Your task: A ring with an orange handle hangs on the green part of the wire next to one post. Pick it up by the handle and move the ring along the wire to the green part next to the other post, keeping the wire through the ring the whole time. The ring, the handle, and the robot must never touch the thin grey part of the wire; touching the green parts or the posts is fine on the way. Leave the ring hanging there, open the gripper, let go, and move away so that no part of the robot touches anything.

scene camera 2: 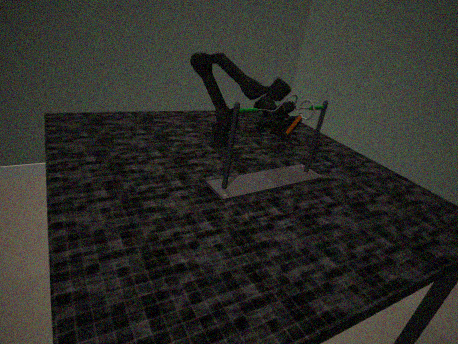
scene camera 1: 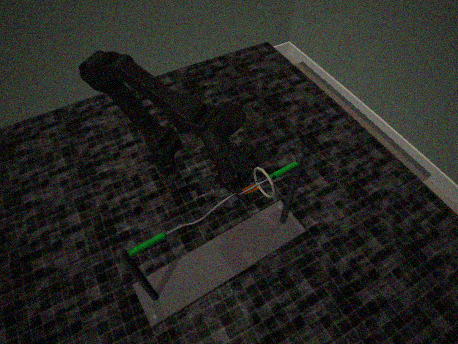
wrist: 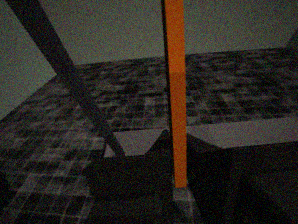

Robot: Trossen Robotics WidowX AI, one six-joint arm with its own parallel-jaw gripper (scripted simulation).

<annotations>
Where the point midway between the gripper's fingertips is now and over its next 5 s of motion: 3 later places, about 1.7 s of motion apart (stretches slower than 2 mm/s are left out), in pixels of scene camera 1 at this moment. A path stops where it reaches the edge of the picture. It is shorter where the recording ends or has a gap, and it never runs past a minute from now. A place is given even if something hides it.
The gripper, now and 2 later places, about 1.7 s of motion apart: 250, 204; 261, 202; 250, 183
</annotations>
